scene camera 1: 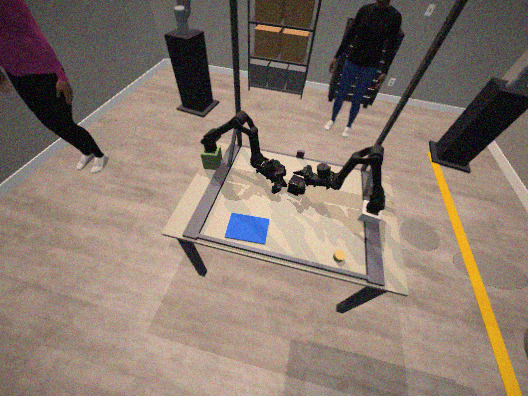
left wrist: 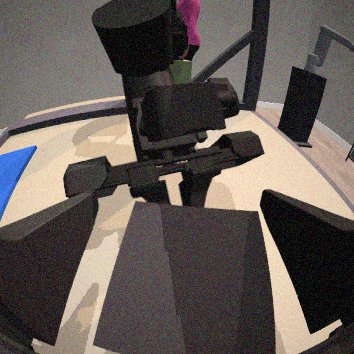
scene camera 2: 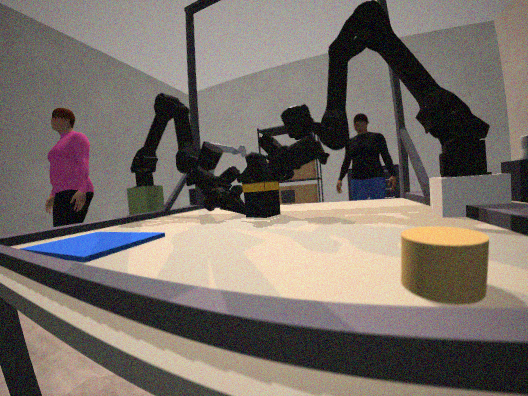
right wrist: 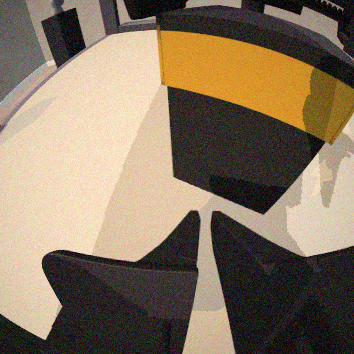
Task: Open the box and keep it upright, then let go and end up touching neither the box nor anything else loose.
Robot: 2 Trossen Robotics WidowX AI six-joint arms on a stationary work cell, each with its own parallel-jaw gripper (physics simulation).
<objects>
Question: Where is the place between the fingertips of the left gripper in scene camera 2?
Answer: At 247, 180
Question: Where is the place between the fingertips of the right gripper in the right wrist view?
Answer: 203, 217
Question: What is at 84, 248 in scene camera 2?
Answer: A flat blue mat.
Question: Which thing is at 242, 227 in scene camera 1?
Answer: A flat blue mat.
</objects>
